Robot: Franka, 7 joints.
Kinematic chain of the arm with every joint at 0, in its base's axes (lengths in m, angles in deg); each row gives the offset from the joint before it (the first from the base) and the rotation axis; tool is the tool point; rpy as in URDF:
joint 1: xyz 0 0 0.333 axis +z
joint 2: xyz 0 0 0 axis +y
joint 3: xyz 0 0 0.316 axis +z
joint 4: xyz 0.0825 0 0 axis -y
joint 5: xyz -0.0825 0 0.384 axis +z
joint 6: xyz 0 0 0 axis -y
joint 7: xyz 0.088 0 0 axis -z
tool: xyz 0 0 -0.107 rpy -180 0 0
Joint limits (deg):
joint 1: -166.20..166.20
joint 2: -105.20..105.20
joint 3: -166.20..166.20
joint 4: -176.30..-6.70
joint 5: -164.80..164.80
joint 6: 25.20..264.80
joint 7: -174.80..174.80
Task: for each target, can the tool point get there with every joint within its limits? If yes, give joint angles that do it. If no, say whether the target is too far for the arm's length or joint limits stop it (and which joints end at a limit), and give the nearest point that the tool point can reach.
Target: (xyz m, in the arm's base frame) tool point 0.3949 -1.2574 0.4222
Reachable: no: too far | nearest point 0.2565 -0.8166 0.3909 | short by 0.463 m
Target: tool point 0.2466 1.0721 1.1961
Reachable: no: too far | nearest point 0.1513 0.6578 0.8625 | short by 0.540 m
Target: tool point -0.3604 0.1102 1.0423
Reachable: yes | joints -132.14 26.55 -107.11 -39.38 -46.34 99.53 -14.63
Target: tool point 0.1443 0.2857 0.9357
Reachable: yes | joints -123.67 -73.64 -20.48 -78.01 -93.42 218.37 92.49
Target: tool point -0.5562 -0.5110 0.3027
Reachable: yes | joints -135.85 88.32 -91.44 -20.22 -22.46 228.49 -6.89
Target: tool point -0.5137 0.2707 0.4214
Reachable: yes | joints 16.23 -44.48 107.44 -82.66 48.90 46.91 84.74
